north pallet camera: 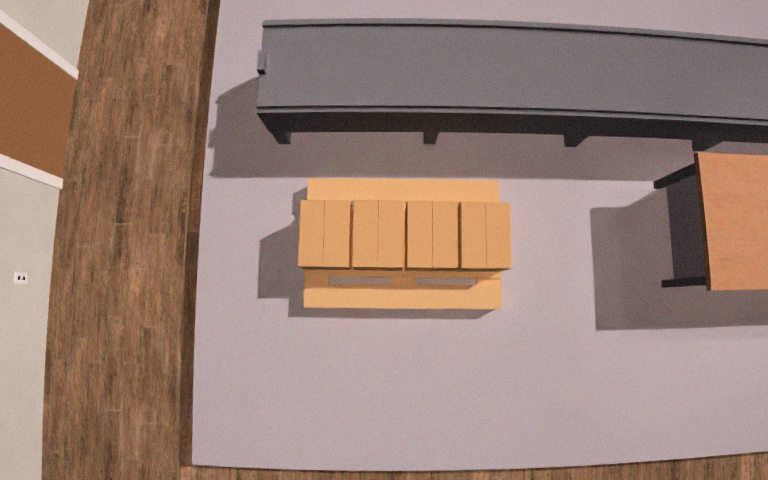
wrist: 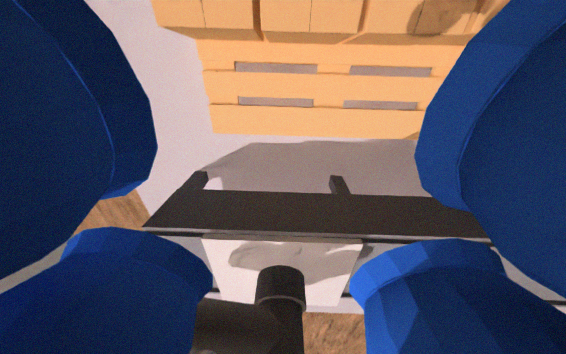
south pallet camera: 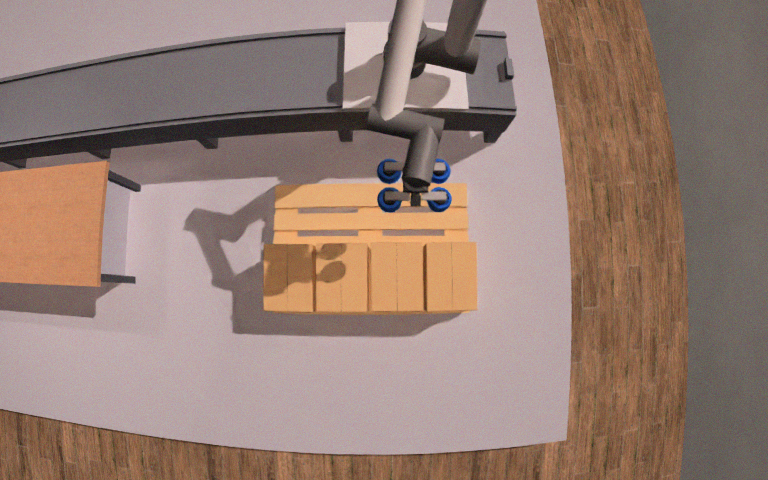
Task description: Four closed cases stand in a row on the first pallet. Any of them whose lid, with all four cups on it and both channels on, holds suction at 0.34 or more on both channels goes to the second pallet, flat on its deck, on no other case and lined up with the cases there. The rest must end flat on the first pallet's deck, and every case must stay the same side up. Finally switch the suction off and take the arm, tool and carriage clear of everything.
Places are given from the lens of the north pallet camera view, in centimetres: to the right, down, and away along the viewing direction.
pallet (north pallet camera: 403, 293): 12, 32, 271
case (north pallet camera: 484, 230): 56, -5, 252
case (north pallet camera: 325, 226): -33, -8, 252
case (north pallet camera: 431, 229): 26, -6, 252
case (north pallet camera: 378, 225): -3, -8, 252
